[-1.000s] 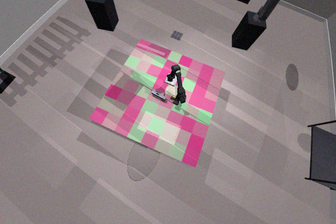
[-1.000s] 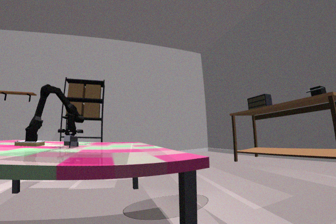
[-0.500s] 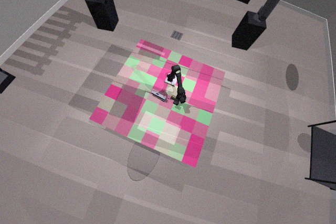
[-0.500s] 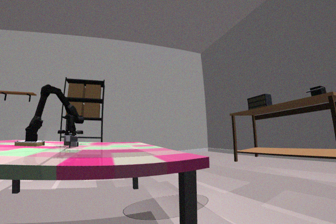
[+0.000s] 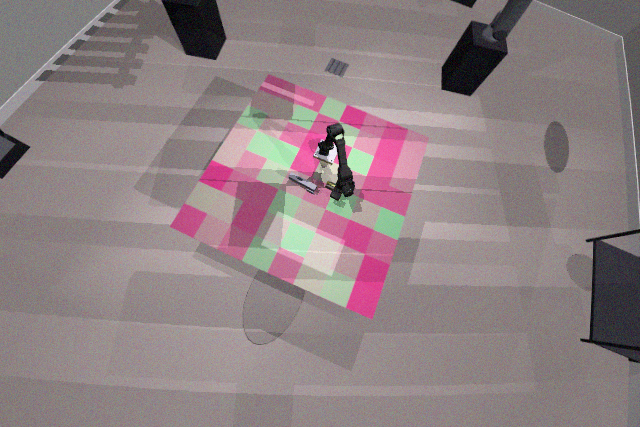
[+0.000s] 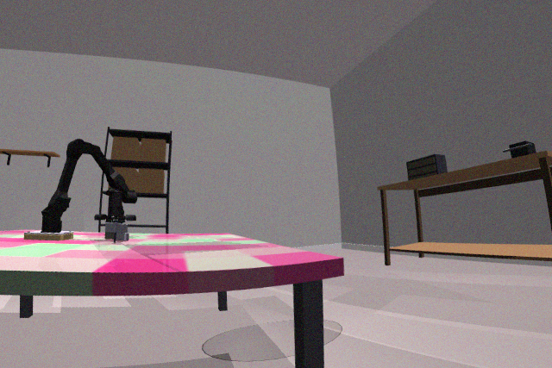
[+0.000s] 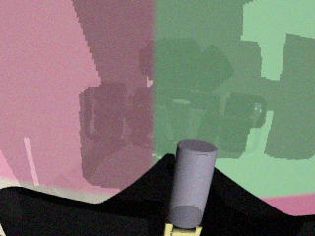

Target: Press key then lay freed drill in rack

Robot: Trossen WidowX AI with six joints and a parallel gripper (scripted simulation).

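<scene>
My gripper tip is now 40 mm to the left of the drill, 40 mm below it and 10 mm past it. Also, from my gripper tip: grey fixture 230 mm to the right, 40 mm above, 10 mm ahead; rack 50 mm to the right, 20 mm behind, 10 mm above.
</scene>
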